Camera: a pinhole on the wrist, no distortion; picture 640 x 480 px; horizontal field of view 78.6 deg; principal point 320.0 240.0 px. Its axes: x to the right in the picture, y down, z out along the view. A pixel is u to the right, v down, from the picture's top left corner.
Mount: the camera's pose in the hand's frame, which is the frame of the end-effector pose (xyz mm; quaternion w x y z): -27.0 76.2 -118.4 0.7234 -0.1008 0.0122 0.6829
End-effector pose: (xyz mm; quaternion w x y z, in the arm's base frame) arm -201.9 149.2 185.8 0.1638 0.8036 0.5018 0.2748
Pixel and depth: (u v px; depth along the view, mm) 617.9 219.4 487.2
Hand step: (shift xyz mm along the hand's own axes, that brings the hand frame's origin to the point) -35.2 520.0 304.4
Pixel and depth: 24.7 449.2 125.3
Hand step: -114.8 6.4 10.4
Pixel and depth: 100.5 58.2 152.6
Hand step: 19.2 13.2 53.5
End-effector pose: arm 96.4 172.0 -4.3 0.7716 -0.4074 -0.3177 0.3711
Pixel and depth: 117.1 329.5 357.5
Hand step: -163.4 -44.7 250.0
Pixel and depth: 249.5 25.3 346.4
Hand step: 115.7 62.0 255.1
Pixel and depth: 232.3 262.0 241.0
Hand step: -73.0 62.7 124.3
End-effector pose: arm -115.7 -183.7 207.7 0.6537 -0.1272 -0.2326 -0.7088
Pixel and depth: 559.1 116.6 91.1
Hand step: -5.7 144.6 -34.1
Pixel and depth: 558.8 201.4 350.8
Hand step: -20.4 342.8 196.4
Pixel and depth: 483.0 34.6 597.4
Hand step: 228.9 404.0 468.5
